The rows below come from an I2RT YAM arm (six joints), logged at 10 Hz.
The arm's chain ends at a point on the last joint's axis. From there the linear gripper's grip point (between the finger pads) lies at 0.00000 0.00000 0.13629 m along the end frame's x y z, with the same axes.
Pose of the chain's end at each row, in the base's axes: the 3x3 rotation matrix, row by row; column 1 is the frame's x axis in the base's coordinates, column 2 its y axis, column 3 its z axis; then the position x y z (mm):
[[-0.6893 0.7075 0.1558], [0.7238 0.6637 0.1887], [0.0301 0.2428 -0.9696]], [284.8 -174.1 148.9]
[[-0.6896 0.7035 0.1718], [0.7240 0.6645 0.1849], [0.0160 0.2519 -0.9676]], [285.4 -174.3 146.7]
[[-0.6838 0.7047 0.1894], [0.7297 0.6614 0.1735], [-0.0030 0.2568 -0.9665]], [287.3 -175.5 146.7]
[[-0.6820 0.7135 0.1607], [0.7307 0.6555 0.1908], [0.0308 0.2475 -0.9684]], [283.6 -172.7 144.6]
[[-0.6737 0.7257 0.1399], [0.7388 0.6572 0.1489], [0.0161 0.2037 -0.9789]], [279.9 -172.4 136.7]
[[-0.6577 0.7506 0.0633], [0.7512 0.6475 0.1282], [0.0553 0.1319 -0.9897]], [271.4 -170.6 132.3]
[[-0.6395 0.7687 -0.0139], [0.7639 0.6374 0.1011], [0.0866 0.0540 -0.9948]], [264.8 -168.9 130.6]
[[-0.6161 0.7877 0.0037], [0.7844 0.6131 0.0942], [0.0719 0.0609 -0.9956]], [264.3 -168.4 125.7]
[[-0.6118 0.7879 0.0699], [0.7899 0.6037 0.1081], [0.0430 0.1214 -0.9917]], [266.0 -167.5 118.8]
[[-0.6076 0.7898 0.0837], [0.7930 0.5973 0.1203], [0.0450 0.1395 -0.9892]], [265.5 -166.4 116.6]
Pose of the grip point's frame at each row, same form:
[[-0.6893 0.7075 0.1558], [0.7238 0.6637 0.1887], [0.0301 0.2428 -0.9696]], [306.0 -148.4 16.8]
[[-0.6896 0.7035 0.1718], [0.7240 0.6645 0.1849], [0.0160 0.2519 -0.9676]], [308.8 -149.1 14.8]
[[-0.6838 0.7047 0.1894], [0.7297 0.6614 0.1735], [-0.0030 0.2568 -0.9665]], [313.1 -151.9 15.0]
[[-0.6820 0.7135 0.1607], [0.7307 0.6555 0.1908], [0.0308 0.2475 -0.9684]], [305.5 -146.7 12.6]
[[-0.6737 0.7257 0.1399], [0.7388 0.6572 0.1489], [0.0161 0.2037 -0.9789]], [299.0 -152.1 3.3]
[[-0.6577 0.7506 0.0633], [0.7512 0.6475 0.1282], [0.0553 0.1319 -0.9897]], [280.0 -153.1 -2.6]
[[-0.6395 0.7687 -0.0139], [0.7639 0.6374 0.1011], [0.0866 0.0540 -0.9948]], [262.9 -155.1 -5.0]
[[-0.6161 0.7877 0.0037], [0.7844 0.6131 0.0942], [0.0719 0.0609 -0.9956]], [264.8 -155.6 -10.0]
[[-0.6118 0.7879 0.0699], [0.7899 0.6037 0.1081], [0.0430 0.1214 -0.9917]], [275.5 -152.8 -16.4]
[[-0.6076 0.7898 0.0837], [0.7930 0.5973 0.1203], [0.0450 0.1395 -0.9892]], [276.9 -150.0 -18.2]

